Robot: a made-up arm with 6 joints.
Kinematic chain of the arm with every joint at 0, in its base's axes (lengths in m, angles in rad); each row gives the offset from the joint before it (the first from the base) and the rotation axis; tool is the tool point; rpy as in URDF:
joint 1: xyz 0 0 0.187 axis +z
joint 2: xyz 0 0 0 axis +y
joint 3: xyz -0.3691 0 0.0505 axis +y
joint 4: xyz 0.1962 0 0.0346 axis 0.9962 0 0.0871
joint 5: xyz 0 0 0 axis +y
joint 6: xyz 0.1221 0 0.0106 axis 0.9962 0 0.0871
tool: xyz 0 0 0 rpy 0 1.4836 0
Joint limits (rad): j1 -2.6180..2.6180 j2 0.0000..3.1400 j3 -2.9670..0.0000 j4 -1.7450..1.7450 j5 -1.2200..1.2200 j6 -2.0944..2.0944
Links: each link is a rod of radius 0.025 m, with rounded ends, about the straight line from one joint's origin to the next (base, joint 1, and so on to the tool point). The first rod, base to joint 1, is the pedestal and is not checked.
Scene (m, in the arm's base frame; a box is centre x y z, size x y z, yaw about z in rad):
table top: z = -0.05
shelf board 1: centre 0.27 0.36 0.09 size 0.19 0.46 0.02 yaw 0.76
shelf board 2: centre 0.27 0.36 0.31 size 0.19 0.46 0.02 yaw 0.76
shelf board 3: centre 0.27 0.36 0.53 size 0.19 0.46 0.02 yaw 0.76
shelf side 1: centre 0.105 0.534 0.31 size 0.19 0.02 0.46 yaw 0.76
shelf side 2: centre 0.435 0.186 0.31 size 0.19 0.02 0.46 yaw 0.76
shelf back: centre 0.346 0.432 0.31 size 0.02 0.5 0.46 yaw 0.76
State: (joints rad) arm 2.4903 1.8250 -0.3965 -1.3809 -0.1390 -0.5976
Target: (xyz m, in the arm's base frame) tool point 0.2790 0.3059 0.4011
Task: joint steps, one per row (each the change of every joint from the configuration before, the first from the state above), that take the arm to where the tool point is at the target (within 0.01 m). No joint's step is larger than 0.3 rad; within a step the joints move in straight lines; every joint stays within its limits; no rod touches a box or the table.
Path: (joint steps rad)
1: -0.2218 -0.0973 -0.2485 -0.0584 -0.0684 -0.0331
2: -0.2217 -0.0974 -0.2484 -0.0584 -0.0685 -0.0331
3: -0.2218 -0.0973 -0.2485 -0.0583 -0.0684 -0.0331
4: -0.2297 0.0619 -0.0155 0.0205 0.1499 0.0248
5: -0.2298 0.0620 -0.0155 0.0204 0.1499 0.0249
6: -0.2297 0.0619 -0.0156 0.0205 0.1500 0.0248
7: -0.2298 0.0619 -0.0155 0.0205 0.1499 0.0248

